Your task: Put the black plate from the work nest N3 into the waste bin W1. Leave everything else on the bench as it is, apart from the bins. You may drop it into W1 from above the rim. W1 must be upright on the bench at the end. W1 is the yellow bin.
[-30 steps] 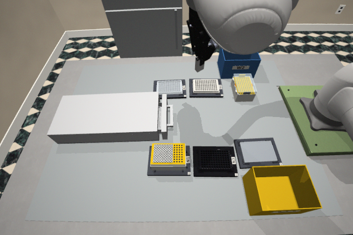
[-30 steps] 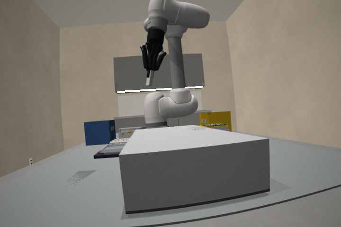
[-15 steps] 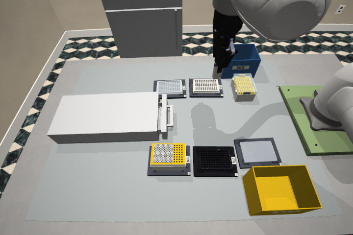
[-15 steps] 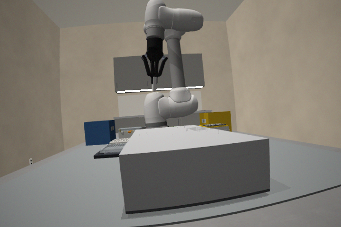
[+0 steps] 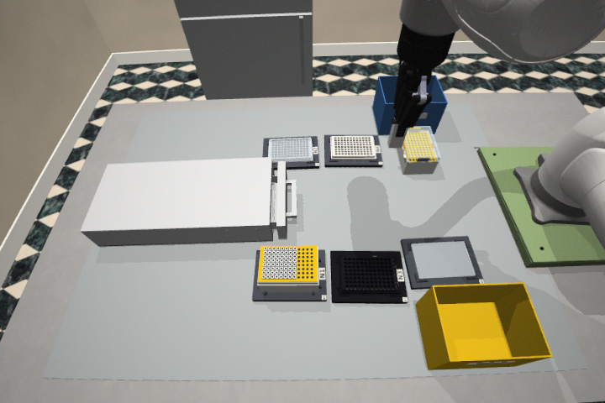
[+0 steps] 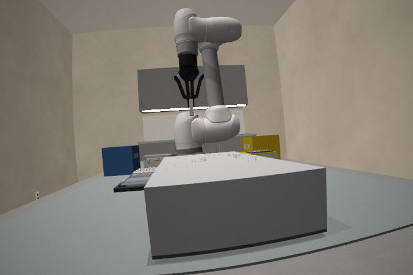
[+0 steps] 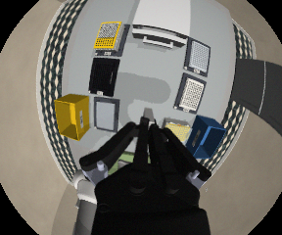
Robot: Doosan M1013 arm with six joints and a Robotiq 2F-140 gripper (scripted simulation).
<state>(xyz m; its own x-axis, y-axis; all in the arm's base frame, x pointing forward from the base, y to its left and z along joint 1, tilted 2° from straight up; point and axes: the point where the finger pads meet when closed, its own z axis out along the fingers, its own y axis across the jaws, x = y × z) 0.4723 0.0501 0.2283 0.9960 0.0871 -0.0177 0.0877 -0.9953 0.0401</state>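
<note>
My hand is 3 cm short of the black plate, 20 cm to the right of it and 24 cm above it. Also, from my hand: pale lid: 14 cm behind, 15 cm to the left, 24 cm below; then white plate: 6 cm ahead, 19 cm to the right, 24 cm below; then black nest N3: 3 cm ahead, 20 cm to the left, 25 cm below.
</note>
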